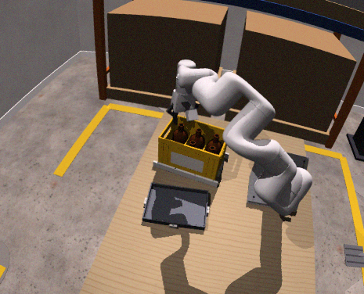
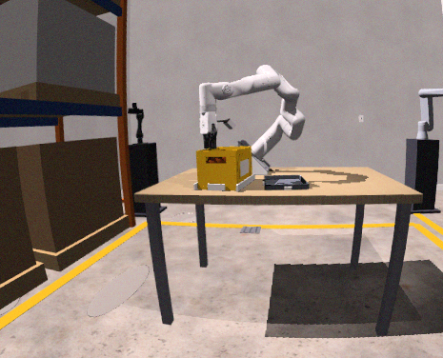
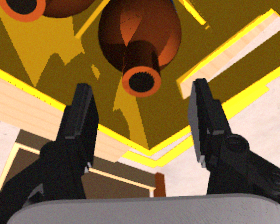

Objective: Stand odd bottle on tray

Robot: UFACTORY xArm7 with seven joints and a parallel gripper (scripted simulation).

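My hand is 80 mm past the yellow crate, 60 mm to the right of it and 110 mm above it. From my hand the other things lie so: dark grey tray 60 mm behind, 340 mm to the left, 180 mm below.
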